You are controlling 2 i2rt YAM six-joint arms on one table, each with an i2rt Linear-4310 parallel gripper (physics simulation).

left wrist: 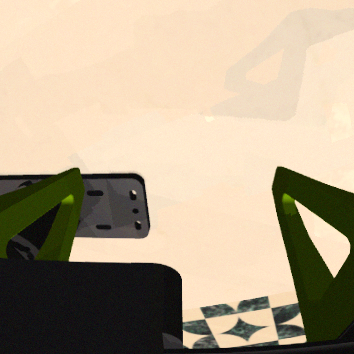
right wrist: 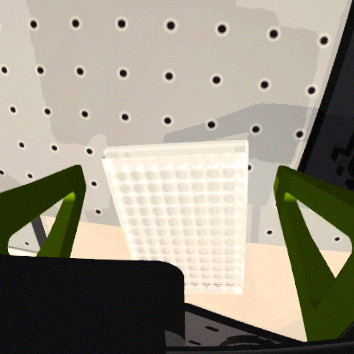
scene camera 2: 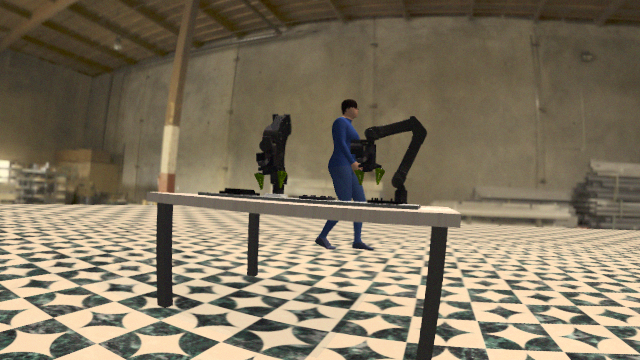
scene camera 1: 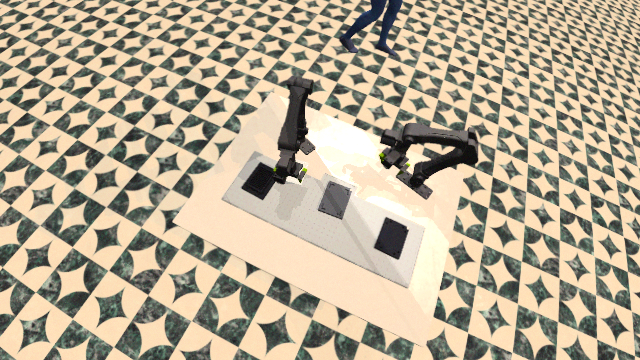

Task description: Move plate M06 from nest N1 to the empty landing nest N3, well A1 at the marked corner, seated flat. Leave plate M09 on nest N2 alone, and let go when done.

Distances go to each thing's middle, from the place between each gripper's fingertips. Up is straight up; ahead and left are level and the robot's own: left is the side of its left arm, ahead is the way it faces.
Scene:
My left hand is 300 mm short of the black nest (scene camera 1: 392, 236), 110 mm to the right of it and 70 mm above it. The rest, counted from my left hand: white well plate (right wrist: 184, 202): 160 mm ahead, 420 mm to the right, 70 mm below.
The white well plate is 60 mm behind my right hand and 30 mm below it. From my right hand the other things lie so: black nest: 530 mm to the left, 80 mm ahead, 20 mm below.

